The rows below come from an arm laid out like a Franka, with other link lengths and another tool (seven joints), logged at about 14 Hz.
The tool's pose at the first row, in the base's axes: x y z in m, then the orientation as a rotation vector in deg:
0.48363 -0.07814 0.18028 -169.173 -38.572 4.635
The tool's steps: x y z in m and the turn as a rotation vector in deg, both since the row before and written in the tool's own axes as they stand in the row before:
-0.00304 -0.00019 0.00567 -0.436 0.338 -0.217
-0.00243 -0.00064 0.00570 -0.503 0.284 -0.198
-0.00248 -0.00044 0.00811 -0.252 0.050 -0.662
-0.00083 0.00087 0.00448 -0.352 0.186 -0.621
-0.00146 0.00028 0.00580 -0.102 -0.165 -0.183
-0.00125 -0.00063 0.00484 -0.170 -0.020 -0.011
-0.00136 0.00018 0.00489 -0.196 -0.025 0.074
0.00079 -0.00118 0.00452 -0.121 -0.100 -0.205
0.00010 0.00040 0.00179 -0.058 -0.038 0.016
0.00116 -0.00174 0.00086 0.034 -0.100 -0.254
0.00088 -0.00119 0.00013 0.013 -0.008 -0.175
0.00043 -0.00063 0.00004 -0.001 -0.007 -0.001
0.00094 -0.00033 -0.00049 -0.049 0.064 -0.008
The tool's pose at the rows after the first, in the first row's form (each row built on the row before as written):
0.48038 -0.07874 0.17476 -169.456 -38.951 3.978
0.47753 -0.07870 0.16922 -169.816 -39.326 3.379
0.47463 -0.07869 0.16124 -169.806 -40.357 3.172
0.47402 -0.07946 0.15671 -169.875 -41.336 2.732
0.47255 -0.07992 0.15092 -169.934 -41.651 2.929
0.47089 -0.07957 0.14617 -170.095 -41.711 2.899
0.46951 -0.08000 0.14130 -170.313 -41.652 2.873
0.46944 -0.07827 0.13689 -170.369 -41.997 2.967
0.46962 -0.07845 0.13507 -170.437 -41.992 3.004
0.46980 -0.07632 0.13434 -170.327 -42.372 3.150
0.47002 -0.07485 0.13430 -170.248 -42.629 3.156
0.47010 -0.07409 0.13431 -170.250 -42.632 3.166
0.47080 -0.07339 0.13481 -170.281 -42.649 3.053

